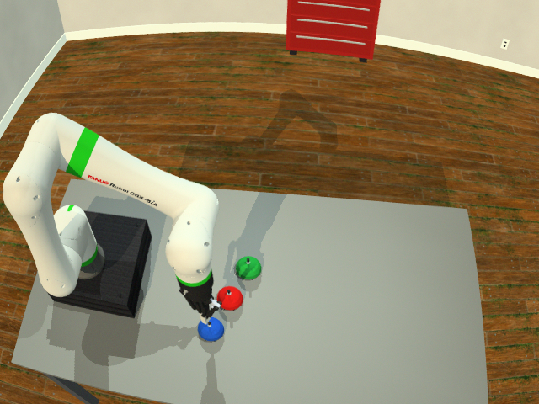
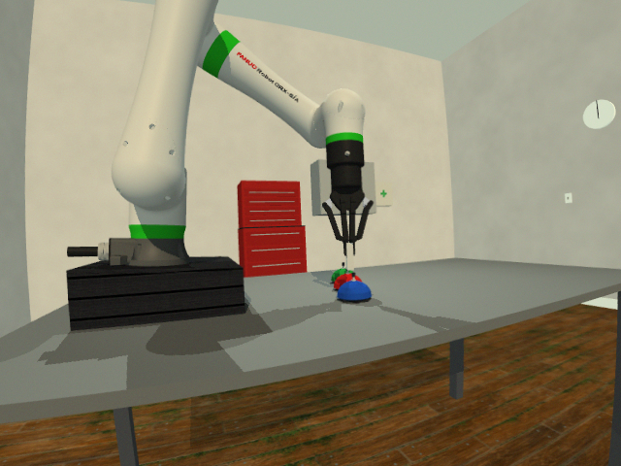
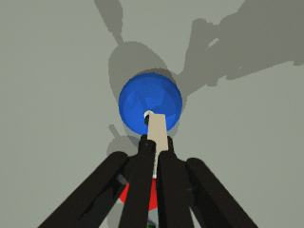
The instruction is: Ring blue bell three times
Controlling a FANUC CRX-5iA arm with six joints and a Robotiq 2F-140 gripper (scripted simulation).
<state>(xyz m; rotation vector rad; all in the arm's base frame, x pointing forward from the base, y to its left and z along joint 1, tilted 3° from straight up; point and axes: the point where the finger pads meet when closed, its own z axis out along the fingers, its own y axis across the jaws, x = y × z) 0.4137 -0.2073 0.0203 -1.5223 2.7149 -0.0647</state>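
Right now the blue bell is 7 cm below my hand and 1 cm ahead of it. Round my hand: red bell 11 cm to the left, 7 cm below, 7 cm ahead; green bell 22 cm to the left, 14 cm ahead, 7 cm below.
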